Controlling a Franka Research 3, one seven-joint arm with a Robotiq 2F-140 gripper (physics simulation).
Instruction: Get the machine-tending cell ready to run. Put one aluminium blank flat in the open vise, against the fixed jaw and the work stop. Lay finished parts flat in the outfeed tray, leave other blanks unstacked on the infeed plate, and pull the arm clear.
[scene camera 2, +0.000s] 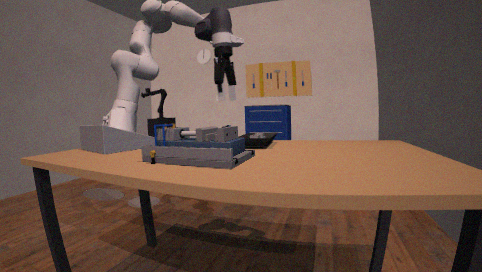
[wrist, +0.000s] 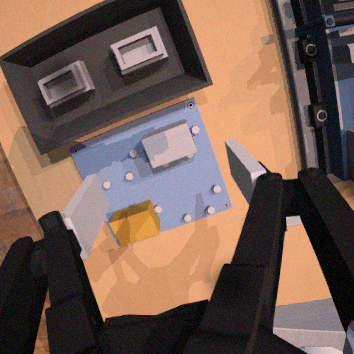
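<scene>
My gripper (scene camera 2: 225, 93) (wrist: 163, 173) is open and empty, high above the table. In the wrist view, a grey aluminium blank (wrist: 169, 145) rests on pins of the blue infeed plate (wrist: 175, 190). A yellow-orange block (wrist: 134, 222) sits at the plate's near left corner. A dark outfeed tray (scene camera 2: 260, 144) (wrist: 115, 97) holds two hollow pocketed parts (wrist: 66, 85) (wrist: 139, 50), apart from each other. A light grey piece (wrist: 293, 220) shows on the table, mostly hidden behind the right finger. The vise (scene camera 2: 217, 133) stands on its base; the space between its jaws is not clearly visible.
The vise base (scene camera 2: 190, 156) (wrist: 295, 100) runs along the right of the wrist view. A grey block (wrist: 307, 320) shows at the wrist view's lower right. The wooden table (scene camera 2: 350, 170) extends right of the vise. A blue cabinet (scene camera 2: 267, 122) stands behind the table.
</scene>
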